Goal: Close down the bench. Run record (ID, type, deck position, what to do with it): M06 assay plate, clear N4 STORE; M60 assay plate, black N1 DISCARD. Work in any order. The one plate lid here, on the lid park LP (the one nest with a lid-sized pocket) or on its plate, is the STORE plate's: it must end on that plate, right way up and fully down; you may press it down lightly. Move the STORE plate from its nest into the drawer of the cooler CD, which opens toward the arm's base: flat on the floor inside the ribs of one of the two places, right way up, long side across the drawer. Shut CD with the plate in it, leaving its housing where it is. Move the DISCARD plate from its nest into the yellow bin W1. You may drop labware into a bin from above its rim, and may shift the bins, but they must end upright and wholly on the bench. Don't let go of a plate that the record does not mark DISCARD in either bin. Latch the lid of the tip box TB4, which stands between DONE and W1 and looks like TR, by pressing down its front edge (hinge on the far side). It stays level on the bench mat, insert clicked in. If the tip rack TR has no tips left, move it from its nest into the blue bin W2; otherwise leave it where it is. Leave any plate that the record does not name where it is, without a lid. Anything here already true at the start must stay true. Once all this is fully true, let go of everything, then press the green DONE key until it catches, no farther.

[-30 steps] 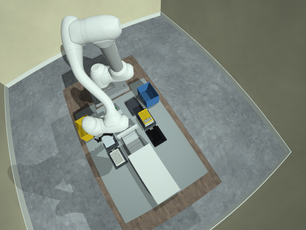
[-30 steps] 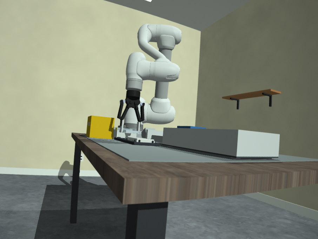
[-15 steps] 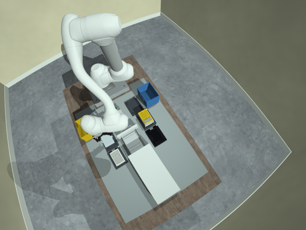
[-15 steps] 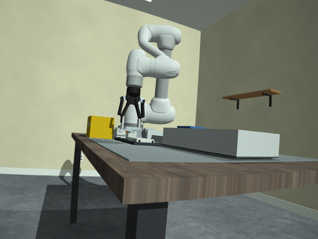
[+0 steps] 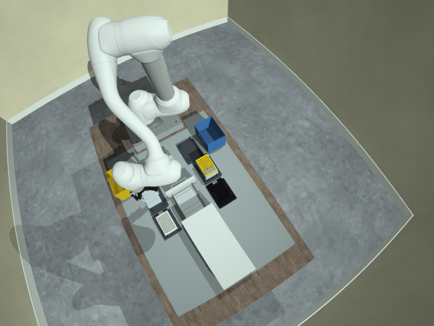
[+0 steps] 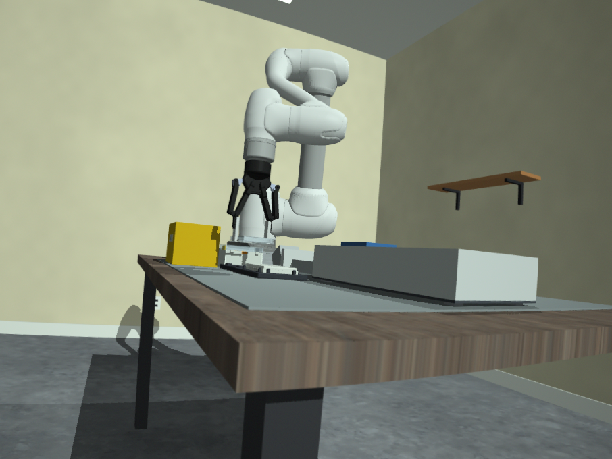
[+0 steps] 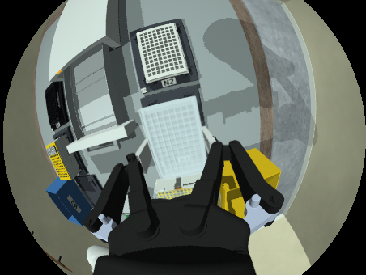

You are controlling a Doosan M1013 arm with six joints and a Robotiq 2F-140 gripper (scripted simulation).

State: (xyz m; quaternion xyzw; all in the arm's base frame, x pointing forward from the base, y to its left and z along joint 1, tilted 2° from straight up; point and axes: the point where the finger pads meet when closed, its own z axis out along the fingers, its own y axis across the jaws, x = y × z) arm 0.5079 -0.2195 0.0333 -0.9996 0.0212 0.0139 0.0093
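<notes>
Right now the dark nest N4 is 10 cm below my hand. Also, from my hand: tip box lid: 17 cm behind, 3 cm to the left, 5 cm below; tip box TB4: 17 cm behind, 3 cm to the left, 6 cm below; plate lid: 2 cm below.
</notes>
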